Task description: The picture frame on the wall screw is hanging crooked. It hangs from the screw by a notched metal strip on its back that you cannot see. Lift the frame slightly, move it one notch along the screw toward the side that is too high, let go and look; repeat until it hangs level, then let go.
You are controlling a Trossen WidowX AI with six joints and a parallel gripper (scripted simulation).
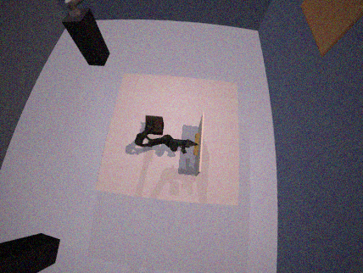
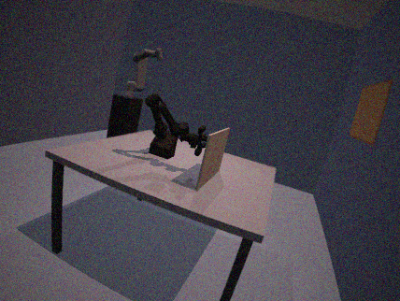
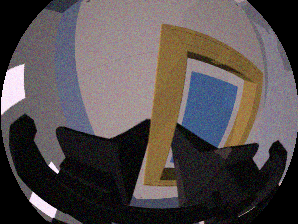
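Now: the picture frame 2 cm to the left of my gripper tip and 5 cm below it. The rest, counted from my gripper tip: upright wall panel: 2 cm ahead, 1 cm to the left, 6 cm below.
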